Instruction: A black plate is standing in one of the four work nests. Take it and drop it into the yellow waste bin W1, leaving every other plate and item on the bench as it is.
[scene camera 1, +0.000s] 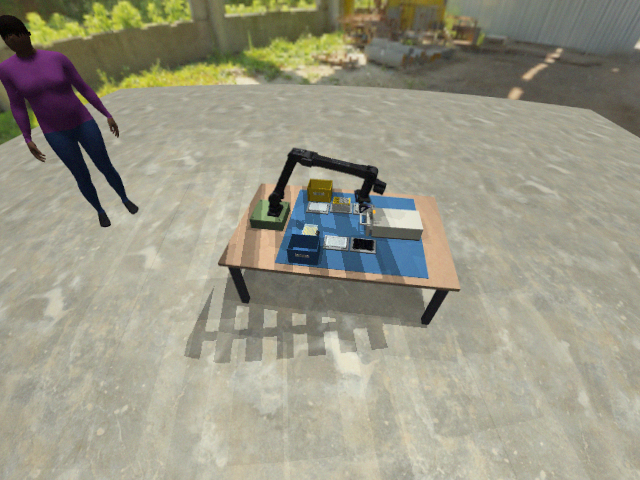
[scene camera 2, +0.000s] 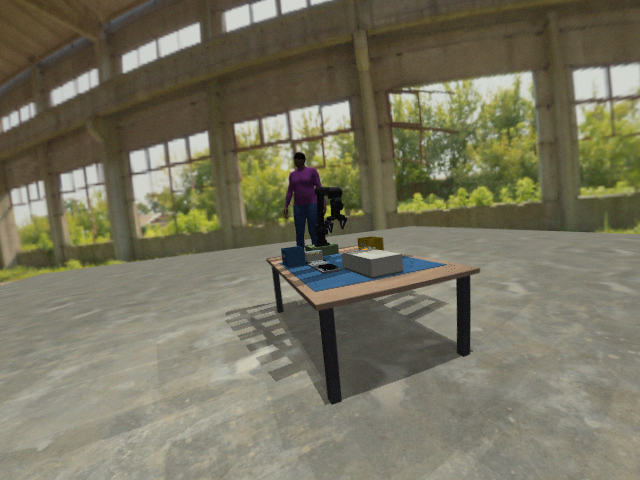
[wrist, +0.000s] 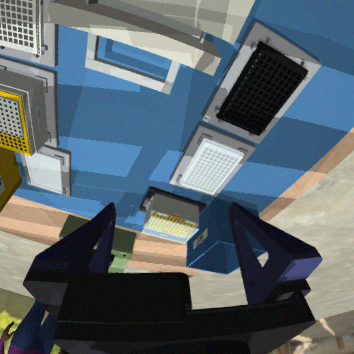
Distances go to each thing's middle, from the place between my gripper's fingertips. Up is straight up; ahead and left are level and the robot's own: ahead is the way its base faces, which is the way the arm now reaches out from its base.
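Labels:
Black plate (wrist: 268, 78): my hand 21 cm above it, 10 cm to the left of it, 6 cm short of it. Going by their middles, nearest to my hand of the things named here: the black plate. Pale box (scene camera 1: 387, 223): 22 cm ahead of my hand, 18 cm below, 10 cm to the left.

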